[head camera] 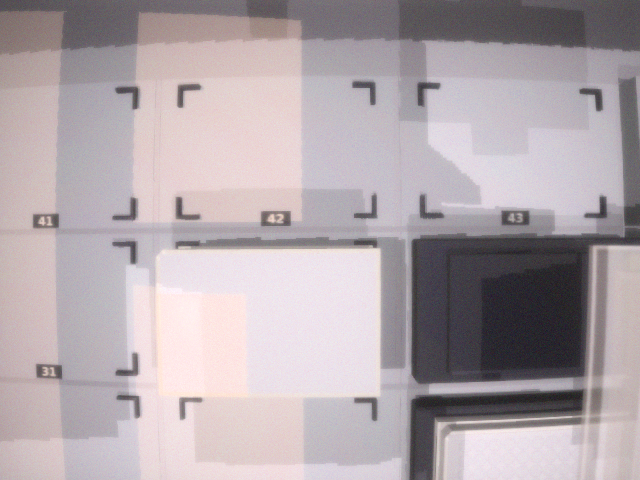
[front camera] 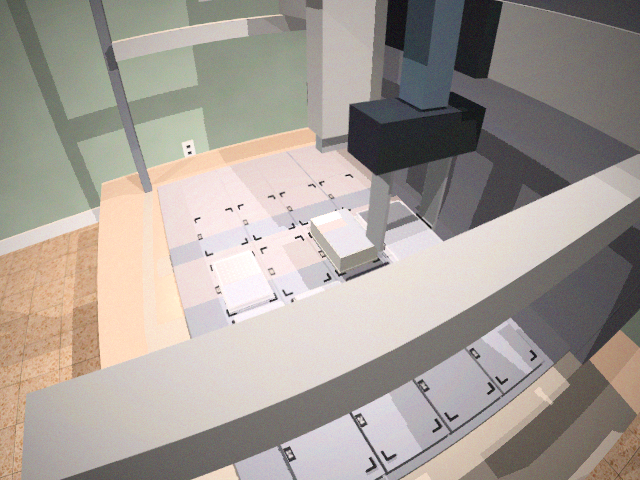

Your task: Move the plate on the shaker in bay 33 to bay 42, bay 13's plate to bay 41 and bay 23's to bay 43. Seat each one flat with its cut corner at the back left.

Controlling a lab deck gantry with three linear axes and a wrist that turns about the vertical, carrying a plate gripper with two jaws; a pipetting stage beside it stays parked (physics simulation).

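Pixels of known places: gripper, fingertip midpoint: [front camera: 401,233]; robot's base, origin of the base link: [front camera: 195,220].
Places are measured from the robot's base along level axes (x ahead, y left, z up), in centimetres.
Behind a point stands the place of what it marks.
My gripper [front camera: 406,236] @[x 38.7, y 25.7, z 16.0 cm] is shut on a white plate [front camera: 408,217] @[x 36.9, y 28.4, z 16.7 cm] [head camera: 622,335] @[x 32.5, y 28.1, z 16.2 cm], held raised above the deck; the plate is cut off by the right edge of the head view, so its cut corner cannot be made out. The dark shaker [head camera: 431,320] @[x 32.6, y 25.3, z 1.9 cm] in bay 33 shows bare at its left part. Bay 23's white plate [head camera: 516,454] @[x 37.4, y 17.4, z 3.7 cm] lies on a dark base below it, partly hidden by the held plate. Bay 42 [head camera: 237,155] @[x 20.2, y 36.1, z 0.0 cm] and bay 43 [head camera: 516,175] @[x 39.3, y 34.7, z 0.0 cm] bear no plate, nor does the visible part of bay 41 [head camera: 31,155] @[x 5.2, y 36.5, z 0.0 cm]. Bay 13's plate is not clearly visible.
A tall pale block [front camera: 343,240] @[x 25.2, y 24.3, z 4.2 cm] [head camera: 310,320] @[x 25.2, y 25.9, z 4.2 cm] stands in bay 32, beside the shaker and directly in front of bay 42. Another white plate [front camera: 242,279] @[x 23.6, y 4.5, z 1.4 cm] lies nearer the deck's front. A thick grey beam [front camera: 310,361] @[x 62.8, y 0.2, z 40.0 cm] crosses the front view and hides several bays.
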